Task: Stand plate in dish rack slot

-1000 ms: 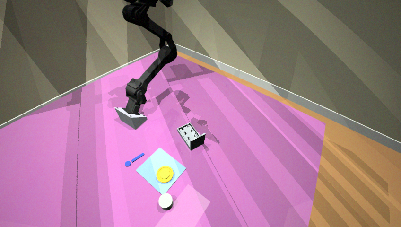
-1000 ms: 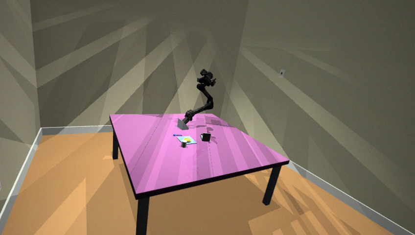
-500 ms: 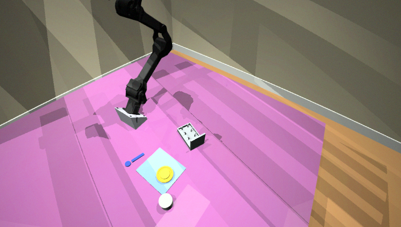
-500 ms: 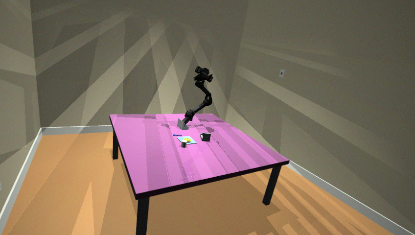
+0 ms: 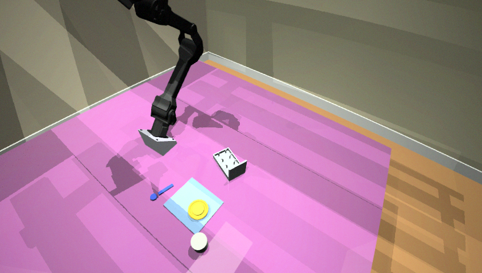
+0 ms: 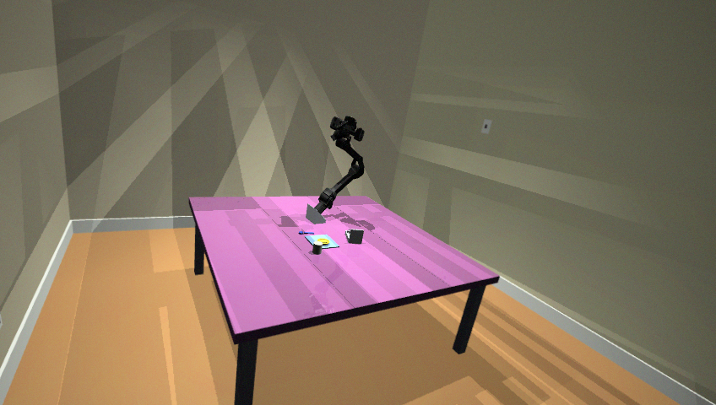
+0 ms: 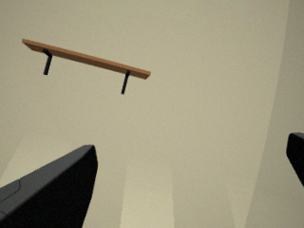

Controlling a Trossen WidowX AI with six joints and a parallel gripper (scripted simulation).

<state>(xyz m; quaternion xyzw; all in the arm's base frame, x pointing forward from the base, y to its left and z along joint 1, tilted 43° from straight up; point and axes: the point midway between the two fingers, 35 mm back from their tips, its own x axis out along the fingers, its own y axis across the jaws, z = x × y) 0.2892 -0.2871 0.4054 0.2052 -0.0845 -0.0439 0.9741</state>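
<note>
Now: the yellow plate 120 mm ahead of my gripper tip, 120 mm to the right of it and 590 mm below it. Round my gripper tip: grey dish rack (60 mm ahead, 70 mm to the left, 580 mm below); then light blue mat (90 mm ahead, 120 mm to the right, 600 mm below); then blue spoon (20 mm behind, 180 mm to the right, 600 mm below).
</note>
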